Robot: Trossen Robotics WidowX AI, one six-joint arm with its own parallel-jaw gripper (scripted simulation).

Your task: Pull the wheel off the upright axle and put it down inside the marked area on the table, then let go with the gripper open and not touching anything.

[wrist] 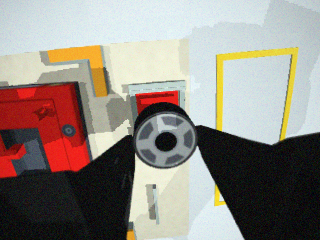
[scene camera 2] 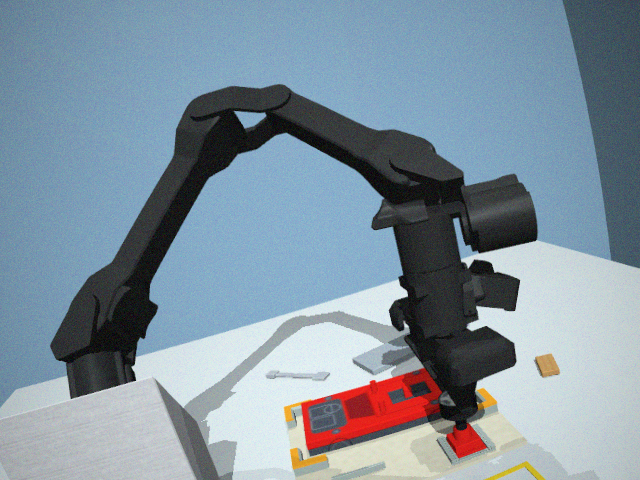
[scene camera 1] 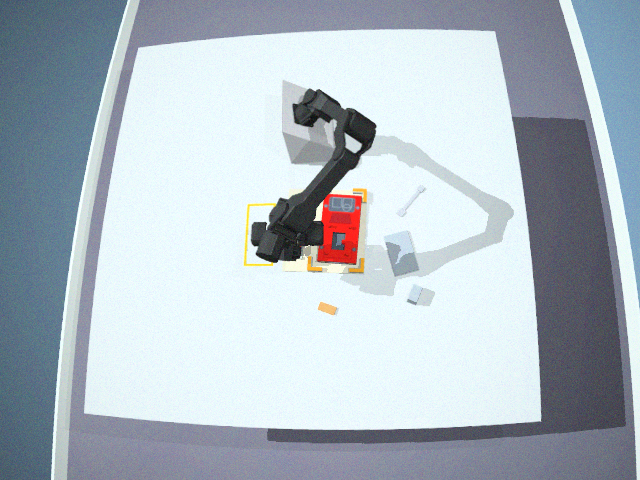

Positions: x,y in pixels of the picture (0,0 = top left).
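Gripper visible in scene camera 1 (291,243), scene camera 2 (457,403) and the wrist view (164,136).
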